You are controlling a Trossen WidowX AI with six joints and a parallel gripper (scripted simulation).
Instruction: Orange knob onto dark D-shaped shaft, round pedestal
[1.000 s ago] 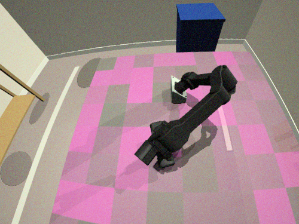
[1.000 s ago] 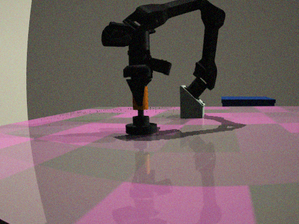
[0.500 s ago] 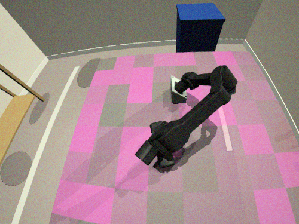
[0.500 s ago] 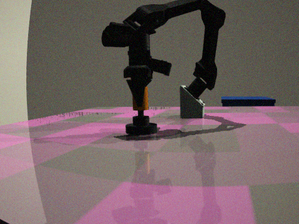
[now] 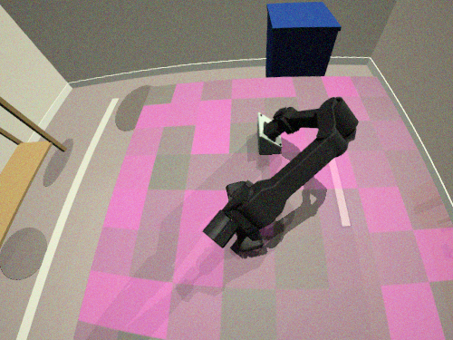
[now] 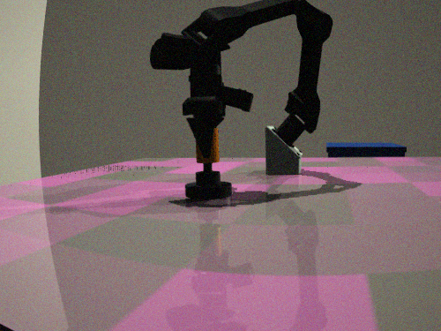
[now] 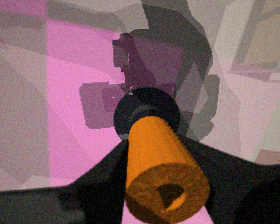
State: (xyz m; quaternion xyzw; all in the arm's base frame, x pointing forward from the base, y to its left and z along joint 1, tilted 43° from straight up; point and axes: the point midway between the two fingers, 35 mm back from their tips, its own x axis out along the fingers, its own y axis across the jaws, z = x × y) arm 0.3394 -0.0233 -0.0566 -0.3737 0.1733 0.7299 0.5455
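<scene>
Now: the orange knob 2 cm above my gripper tip. Also, from my gripper tip: round pedestal 4 cm below.
</scene>
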